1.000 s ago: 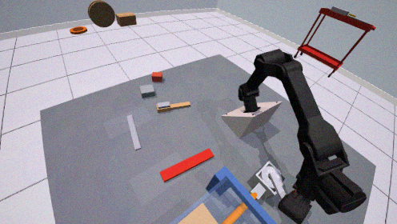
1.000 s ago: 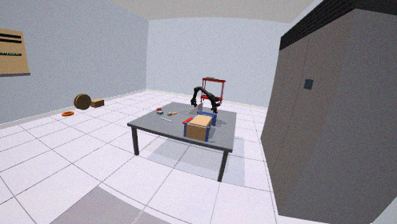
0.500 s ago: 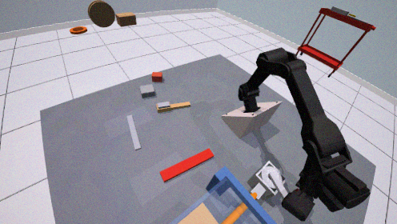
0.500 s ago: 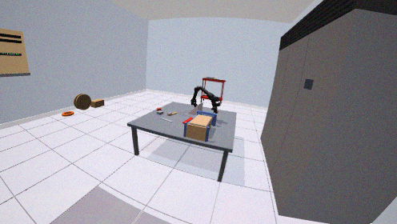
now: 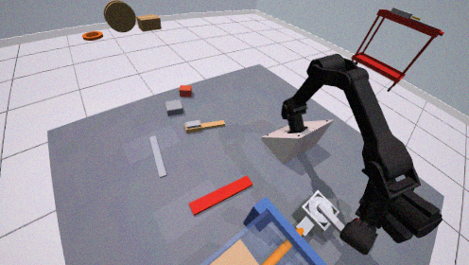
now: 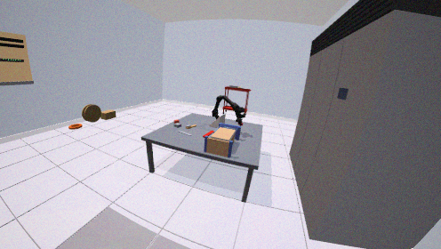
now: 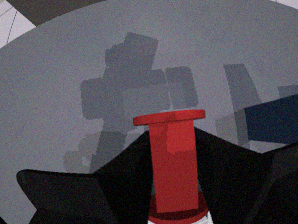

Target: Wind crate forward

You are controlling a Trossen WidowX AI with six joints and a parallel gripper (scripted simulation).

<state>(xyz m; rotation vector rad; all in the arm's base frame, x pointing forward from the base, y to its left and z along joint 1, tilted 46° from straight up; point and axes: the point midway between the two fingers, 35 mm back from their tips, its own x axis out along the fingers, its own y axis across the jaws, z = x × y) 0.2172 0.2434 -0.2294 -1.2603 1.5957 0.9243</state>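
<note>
The winch handle is 50 mm to the right of my gripper tip, 30 mm below it and 10 mm behind it. Also, from my gripper tip: red knob: 20 mm to the right; then hand winch: 120 mm to the right, 100 mm below, 30 mm behind; then blue frame: 150 mm ahead, 130 mm to the right, 30 mm below.
</note>
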